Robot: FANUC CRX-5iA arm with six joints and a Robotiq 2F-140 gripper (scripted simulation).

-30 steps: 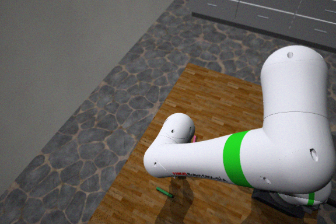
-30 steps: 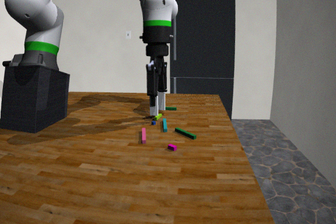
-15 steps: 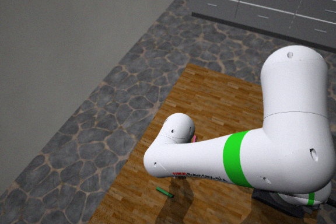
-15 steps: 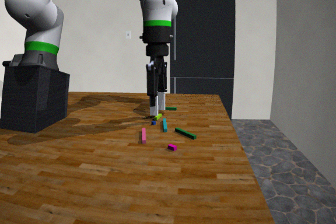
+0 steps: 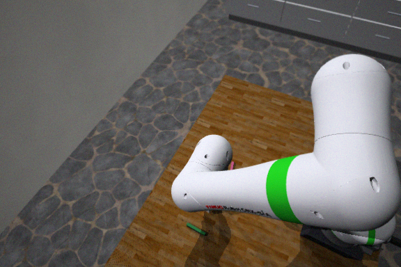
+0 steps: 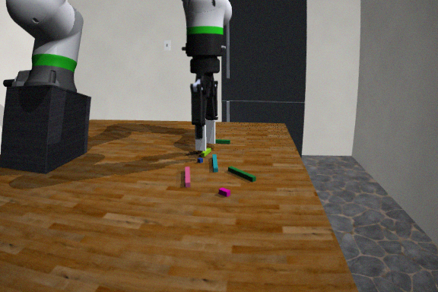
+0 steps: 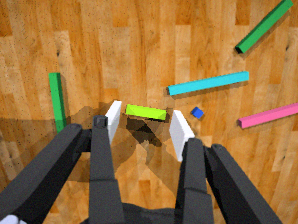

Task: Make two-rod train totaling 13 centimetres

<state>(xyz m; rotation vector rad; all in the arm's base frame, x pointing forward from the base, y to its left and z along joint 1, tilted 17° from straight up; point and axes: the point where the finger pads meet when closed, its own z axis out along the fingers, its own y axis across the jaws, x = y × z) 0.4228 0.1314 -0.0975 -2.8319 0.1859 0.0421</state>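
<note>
Now: the lime rod 5 cm below my hand. Also, from my hand: small blue rod: 7 cm to the right, 5 cm below; pink rod: 17 cm to the right, 5 cm below; turquoise rod: 8 cm to the right, 5 cm below, 4 cm ahead.
</note>
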